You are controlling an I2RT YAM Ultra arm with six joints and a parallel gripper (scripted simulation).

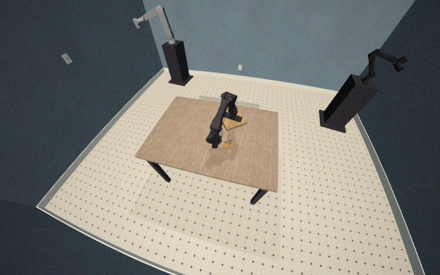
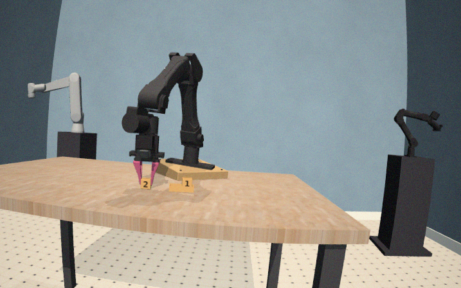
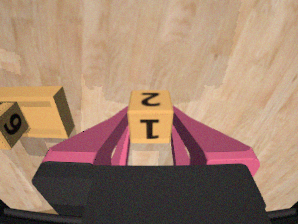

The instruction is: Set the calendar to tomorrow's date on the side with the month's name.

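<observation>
The digit cube lies right at my hand. From my hand the other things lie so: tan tray: 100 mm to the left, 40 mm behind, 10 mm below.
</observation>
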